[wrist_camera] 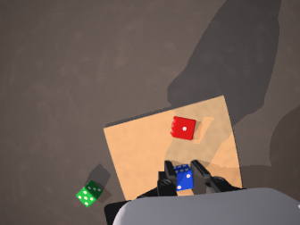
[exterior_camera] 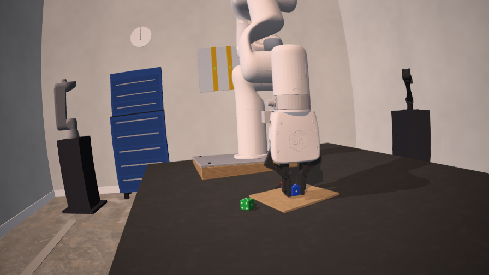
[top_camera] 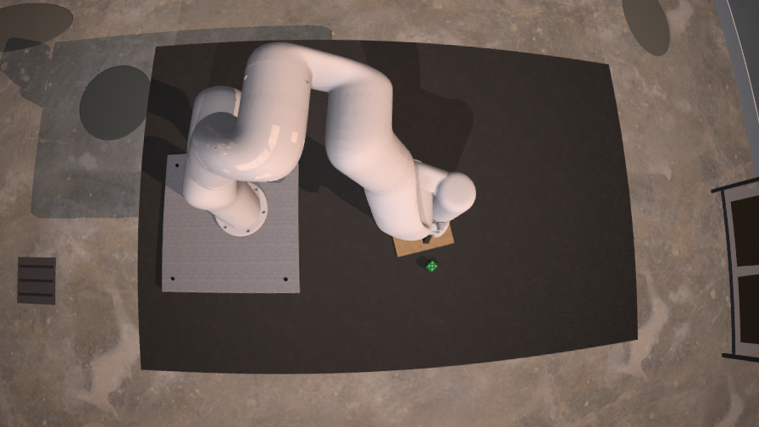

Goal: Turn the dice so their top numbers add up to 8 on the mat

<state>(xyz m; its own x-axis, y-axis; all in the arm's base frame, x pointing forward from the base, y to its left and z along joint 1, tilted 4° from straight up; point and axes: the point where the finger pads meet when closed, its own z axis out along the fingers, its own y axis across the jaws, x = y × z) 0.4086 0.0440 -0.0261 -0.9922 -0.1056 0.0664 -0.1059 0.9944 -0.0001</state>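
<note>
My hand is 10 mm above the blue die. The rest, counted from my hand: tan mat: 20 mm below; then green die: 40 mm ahead, 100 mm to the right, 20 mm below; then red die: 50 mm behind, 10 mm to the right, 10 mm below.
</note>
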